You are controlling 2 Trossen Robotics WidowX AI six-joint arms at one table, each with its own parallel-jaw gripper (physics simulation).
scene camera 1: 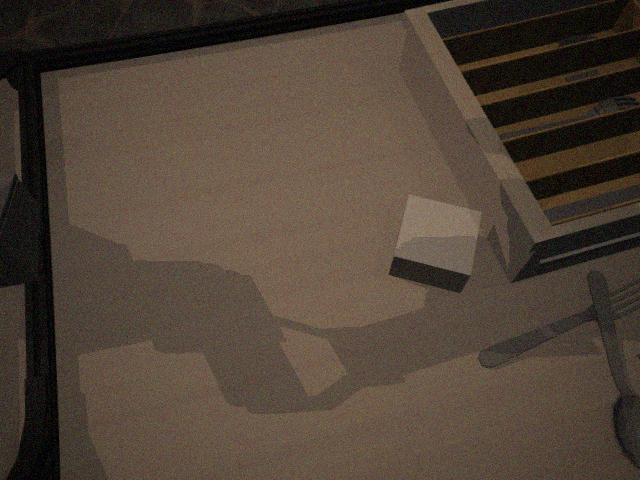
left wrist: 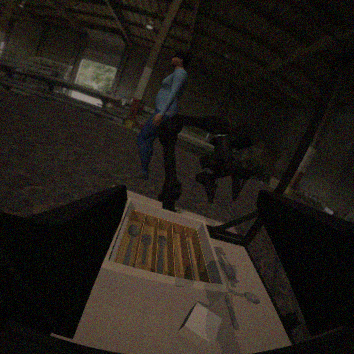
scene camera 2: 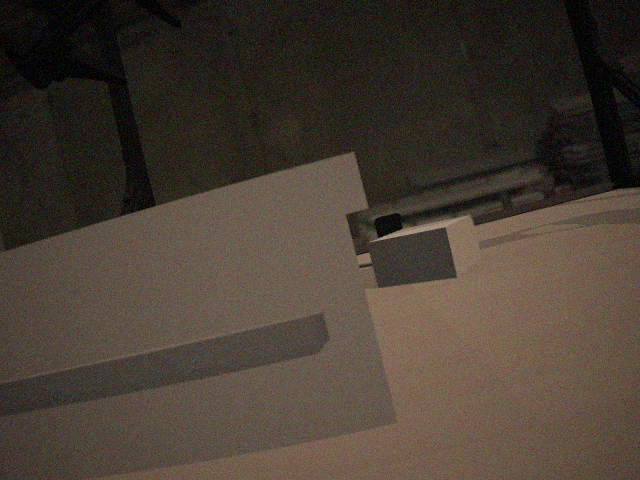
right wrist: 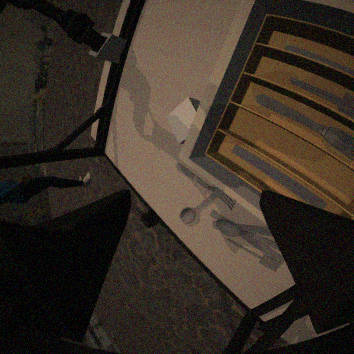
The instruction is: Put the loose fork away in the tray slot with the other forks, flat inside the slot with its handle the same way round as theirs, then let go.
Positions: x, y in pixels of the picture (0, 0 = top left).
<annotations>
left gripper: open, holds nothing
right gripper: open, holds nothing
a white block [scene camera 1: 436, 243]: on the table
</annotations>
